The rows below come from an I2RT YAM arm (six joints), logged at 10 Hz.
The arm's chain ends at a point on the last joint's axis. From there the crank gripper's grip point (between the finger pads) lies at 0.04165 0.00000 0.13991 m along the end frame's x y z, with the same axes.
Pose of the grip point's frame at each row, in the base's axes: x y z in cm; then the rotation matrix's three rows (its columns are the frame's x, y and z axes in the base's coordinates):
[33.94, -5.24, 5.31], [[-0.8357, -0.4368, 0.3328], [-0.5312, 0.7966, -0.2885], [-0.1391, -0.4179, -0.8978]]
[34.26, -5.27, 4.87], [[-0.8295, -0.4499, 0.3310], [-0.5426, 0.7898, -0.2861], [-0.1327, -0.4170, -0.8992]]
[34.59, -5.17, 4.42], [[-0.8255, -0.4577, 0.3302], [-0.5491, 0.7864, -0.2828], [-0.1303, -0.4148, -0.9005]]
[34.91, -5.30, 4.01], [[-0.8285, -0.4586, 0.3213], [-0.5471, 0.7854, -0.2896], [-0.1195, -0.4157, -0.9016]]
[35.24, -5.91, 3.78], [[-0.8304, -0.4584, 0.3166], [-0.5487, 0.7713, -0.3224], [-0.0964, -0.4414, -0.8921]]
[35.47, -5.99, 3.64], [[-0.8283, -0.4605, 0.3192], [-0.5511, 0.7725, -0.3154], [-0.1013, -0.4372, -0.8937]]
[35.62, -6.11, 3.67], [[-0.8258, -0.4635, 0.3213], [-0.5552, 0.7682, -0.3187], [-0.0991, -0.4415, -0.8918]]
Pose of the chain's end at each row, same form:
[32.76, 1.01, 18.45], [[-0.8357, -0.4368, 0.3328], [-0.5312, 0.7966, -0.2885], [-0.1391, -0.4179, -0.8978]]
[33.08, 0.99, 18.00], [[-0.8295, -0.4499, 0.3310], [-0.5426, 0.7898, -0.2861], [-0.1327, -0.4170, -0.8992]]
[33.41, 1.07, 17.56], [[-0.8255, -0.4577, 0.3302], [-0.5491, 0.7864, -0.2828], [-0.1303, -0.4148, -0.9005]]
[33.87, 1.03, 17.12], [[-0.8285, -0.4586, 0.3213], [-0.5471, 0.7854, -0.2896], [-0.1195, -0.4157, -0.9016]]
[34.27, 0.89, 16.66], [[-0.8304, -0.4584, 0.3166], [-0.5487, 0.7713, -0.3224], [-0.0964, -0.4414, -0.8921]]
[34.45, 0.72, 16.57], [[-0.8283, -0.4605, 0.3192], [-0.5511, 0.7725, -0.3154], [-0.1013, -0.4372, -0.8937]]
[34.56, 0.66, 16.56], [[-0.8258, -0.4635, 0.3213], [-0.5552, 0.7682, -0.3187], [-0.0991, -0.4415, -0.8918]]

